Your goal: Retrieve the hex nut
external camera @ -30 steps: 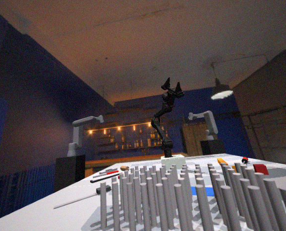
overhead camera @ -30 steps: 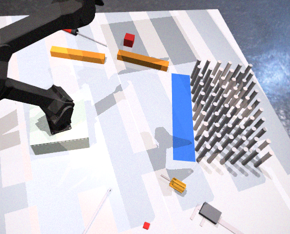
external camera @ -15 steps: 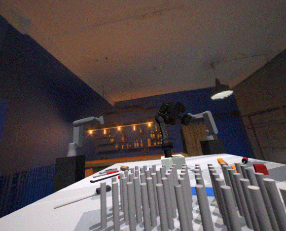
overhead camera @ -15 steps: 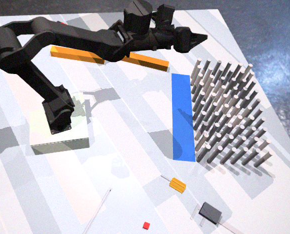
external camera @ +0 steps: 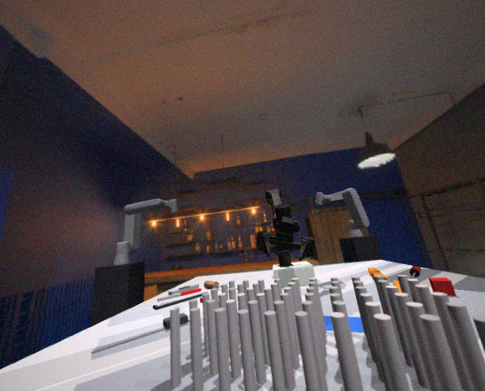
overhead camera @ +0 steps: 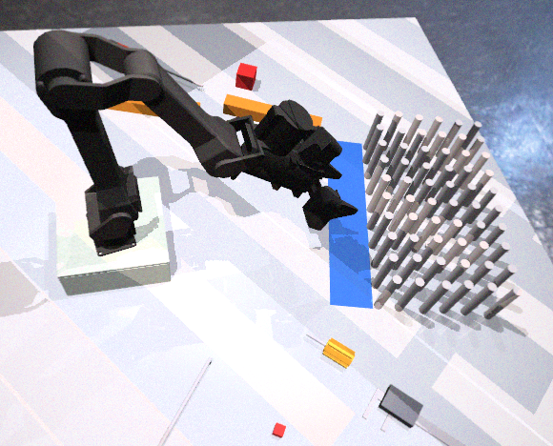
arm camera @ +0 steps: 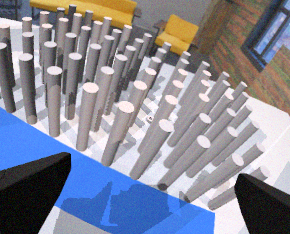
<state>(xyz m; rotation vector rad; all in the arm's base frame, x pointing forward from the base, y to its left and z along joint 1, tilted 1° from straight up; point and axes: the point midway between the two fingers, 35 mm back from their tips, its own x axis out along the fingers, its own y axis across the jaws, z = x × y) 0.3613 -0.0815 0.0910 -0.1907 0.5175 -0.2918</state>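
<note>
Right now my gripper tip is 24 cm past the small red cube, 29 cm to the left of it and 15 cm above it. Round my gripper tip: yellow-handled tool (10 cm behind, 21 cm to the right, 14 cm below); blue taped strip (6 cm ahead, 4 cm to the left, 15 cm below); hex nut (18 cm ahead, 8 cm to the right, 15 cm below).
</note>
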